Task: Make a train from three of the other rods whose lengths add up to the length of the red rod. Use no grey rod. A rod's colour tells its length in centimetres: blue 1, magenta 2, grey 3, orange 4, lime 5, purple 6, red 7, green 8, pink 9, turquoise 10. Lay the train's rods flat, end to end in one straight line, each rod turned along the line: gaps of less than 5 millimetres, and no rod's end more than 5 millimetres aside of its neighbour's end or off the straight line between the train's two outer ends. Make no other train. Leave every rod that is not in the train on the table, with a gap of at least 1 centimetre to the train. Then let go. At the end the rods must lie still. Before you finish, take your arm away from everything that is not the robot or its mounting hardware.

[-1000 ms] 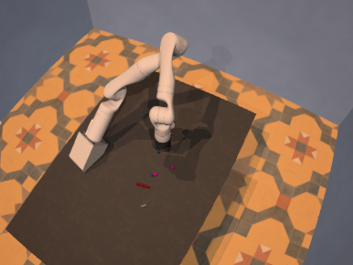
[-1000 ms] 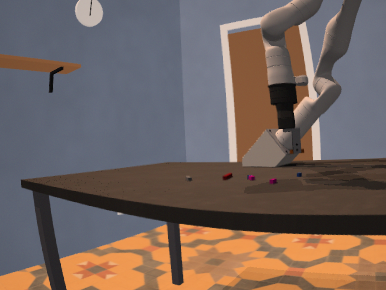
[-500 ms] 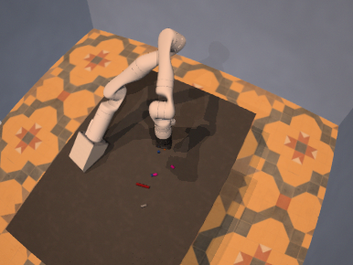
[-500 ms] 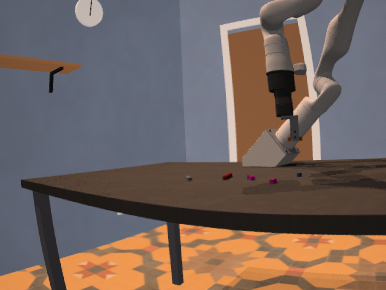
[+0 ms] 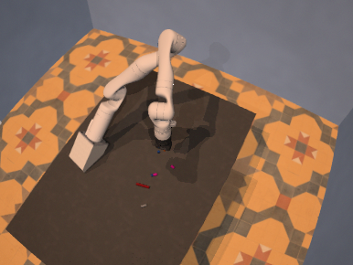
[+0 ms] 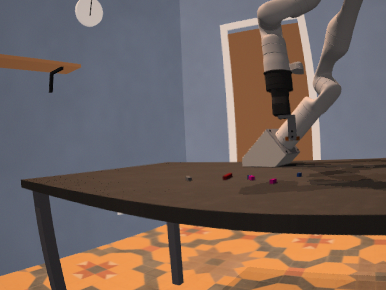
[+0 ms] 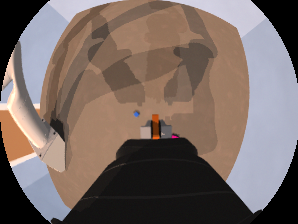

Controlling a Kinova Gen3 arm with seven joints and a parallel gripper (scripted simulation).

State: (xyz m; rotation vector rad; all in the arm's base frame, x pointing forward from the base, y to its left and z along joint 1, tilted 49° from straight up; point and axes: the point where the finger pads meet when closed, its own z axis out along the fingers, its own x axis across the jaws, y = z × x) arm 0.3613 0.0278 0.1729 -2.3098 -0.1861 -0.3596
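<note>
Now: the red rod 1 cm behind my hand, 21 cm to the right of it and 11 cm below it. Also, from my hand: orange rod (1 cm below); grey rod (5 cm ahead, 30 cm to the right, 11 cm below).
</note>
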